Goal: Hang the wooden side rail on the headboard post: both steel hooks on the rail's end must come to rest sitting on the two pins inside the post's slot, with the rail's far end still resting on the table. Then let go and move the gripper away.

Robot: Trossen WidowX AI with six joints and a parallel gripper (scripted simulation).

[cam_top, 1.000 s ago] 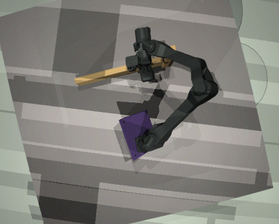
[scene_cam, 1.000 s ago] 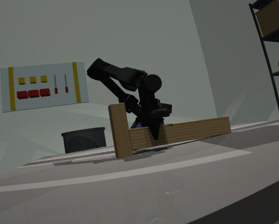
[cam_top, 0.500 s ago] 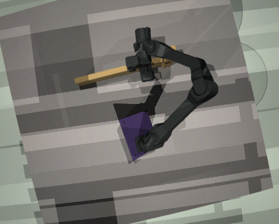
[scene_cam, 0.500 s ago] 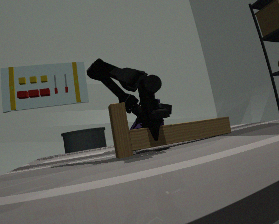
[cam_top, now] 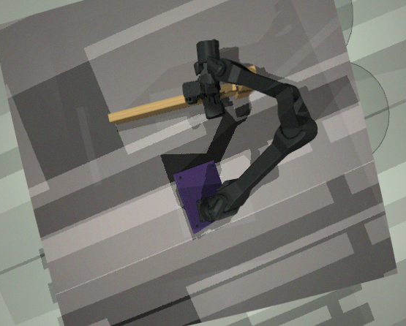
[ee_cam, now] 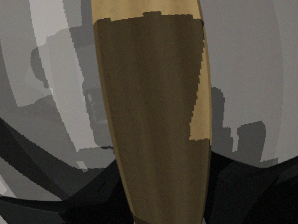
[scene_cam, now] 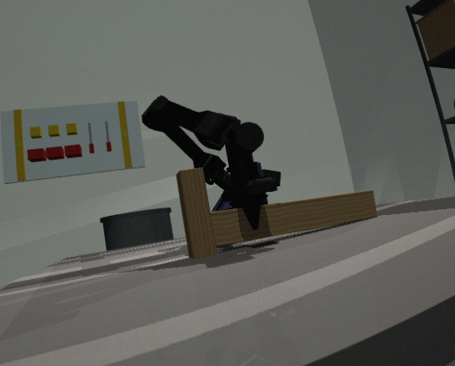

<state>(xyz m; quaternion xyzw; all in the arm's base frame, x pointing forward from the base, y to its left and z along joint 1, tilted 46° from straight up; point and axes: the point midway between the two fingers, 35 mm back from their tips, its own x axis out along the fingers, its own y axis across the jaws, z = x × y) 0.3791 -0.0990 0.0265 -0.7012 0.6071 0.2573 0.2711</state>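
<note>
Now: the headboard post 120 mm to the right of my gripper tip and 50 mm above it.
</note>
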